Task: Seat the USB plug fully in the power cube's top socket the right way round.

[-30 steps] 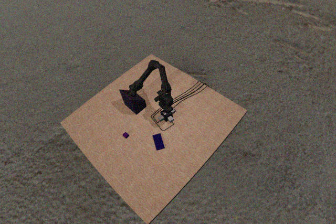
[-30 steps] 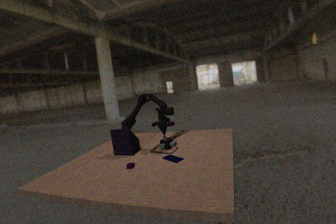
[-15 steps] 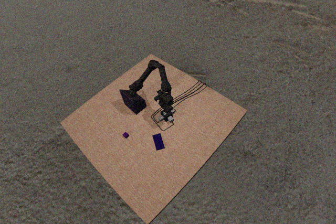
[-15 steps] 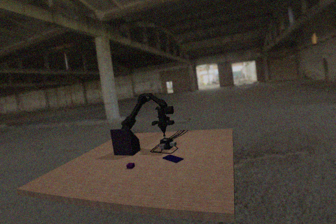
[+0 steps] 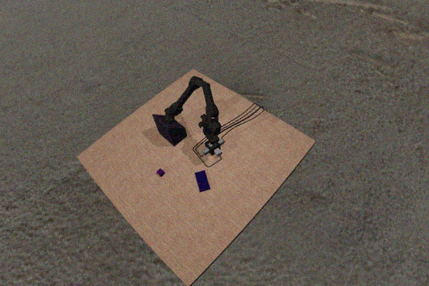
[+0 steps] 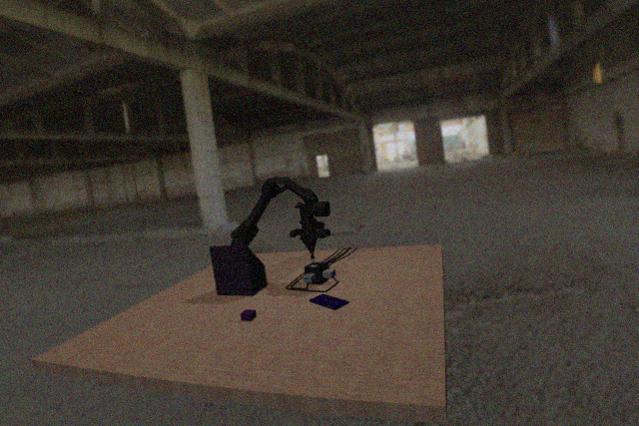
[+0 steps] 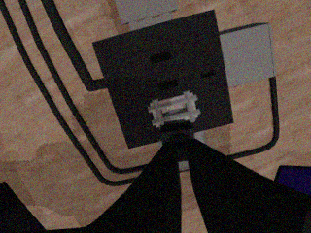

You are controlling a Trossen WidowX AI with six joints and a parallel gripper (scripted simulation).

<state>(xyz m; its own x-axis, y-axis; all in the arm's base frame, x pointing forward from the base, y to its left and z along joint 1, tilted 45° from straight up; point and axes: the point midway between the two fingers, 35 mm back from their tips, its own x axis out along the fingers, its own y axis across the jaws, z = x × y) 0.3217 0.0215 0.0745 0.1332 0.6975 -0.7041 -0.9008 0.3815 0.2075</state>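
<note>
Now: the USB socket 7 cm below my gripper tip. From my gripper tip the other things lie so: flat blue slab 23 cm to the right, 13 cm below, 10 cm ahead; then small purple block 35 cm to the right, 17 cm behind, 12 cm below.
</note>
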